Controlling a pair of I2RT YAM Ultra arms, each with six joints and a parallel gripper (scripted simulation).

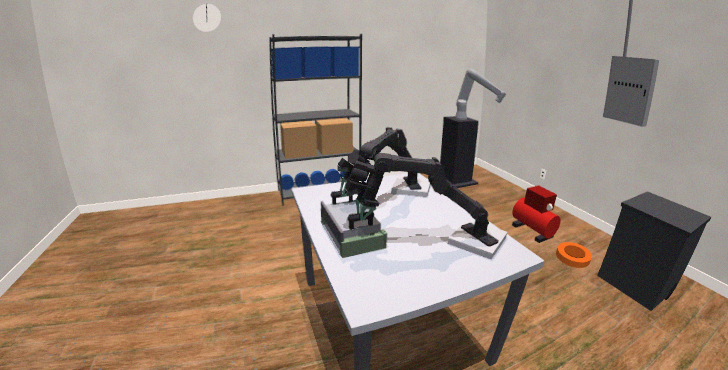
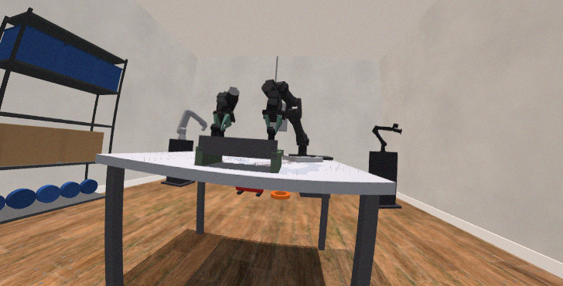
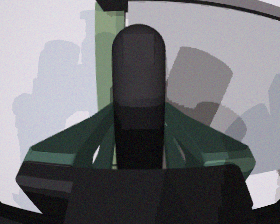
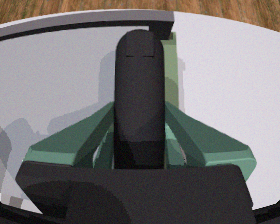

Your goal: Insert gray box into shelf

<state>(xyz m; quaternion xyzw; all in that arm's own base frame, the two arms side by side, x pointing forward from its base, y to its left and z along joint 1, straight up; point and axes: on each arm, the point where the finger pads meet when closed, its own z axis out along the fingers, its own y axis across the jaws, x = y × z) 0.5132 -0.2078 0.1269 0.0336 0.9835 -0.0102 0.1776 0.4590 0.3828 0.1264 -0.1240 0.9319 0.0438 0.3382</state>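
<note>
My left hand is 120 mm to the left of the gray box and 50 mm above it. From my left hand the other things lie so: dark back plate (120 mm to the right, 100 mm ahead, 70 mm below).
Right now the gray box is 12 cm to the left of my right hand and 5 cm below it. Round my right hand: dark back plate (13 cm to the left, 9 cm ahead, 7 cm below).
</note>
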